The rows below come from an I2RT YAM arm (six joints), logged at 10 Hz.
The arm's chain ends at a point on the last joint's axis. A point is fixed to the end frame.
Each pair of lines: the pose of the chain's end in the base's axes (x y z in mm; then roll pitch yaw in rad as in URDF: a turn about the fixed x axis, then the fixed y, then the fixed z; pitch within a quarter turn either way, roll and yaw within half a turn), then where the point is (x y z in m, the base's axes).
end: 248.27 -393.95 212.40 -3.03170 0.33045 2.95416
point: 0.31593 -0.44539 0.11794
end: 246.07 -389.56 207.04 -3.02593 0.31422 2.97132
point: 0.31291 -0.44021 0.11157
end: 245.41 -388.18 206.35 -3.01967 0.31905 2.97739
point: 0.31282 -0.43919 0.11147
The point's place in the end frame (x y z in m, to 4 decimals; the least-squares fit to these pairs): -0.0413 -0.0252 0.1175
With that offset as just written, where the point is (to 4 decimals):
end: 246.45 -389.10 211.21 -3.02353 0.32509 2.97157
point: 0.3142 -0.4402 0.1166
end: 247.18 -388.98 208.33 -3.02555 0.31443 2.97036
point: 0.3140 -0.4397 0.1129
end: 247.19 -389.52 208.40 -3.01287 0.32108 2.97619
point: 0.3145 -0.4414 0.1139
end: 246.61 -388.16 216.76 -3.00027 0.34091 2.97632
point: 0.3154 -0.4417 0.1243
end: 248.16 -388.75 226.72 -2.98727 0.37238 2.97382
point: 0.3192 -0.4444 0.1372
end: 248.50 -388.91 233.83 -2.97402 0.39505 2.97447
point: 0.3211 -0.4462 0.1467
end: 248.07 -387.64 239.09 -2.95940 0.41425 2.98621
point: 0.3224 -0.4459 0.1541
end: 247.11 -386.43 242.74 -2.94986 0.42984 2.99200
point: 0.3228 -0.4455 0.1595
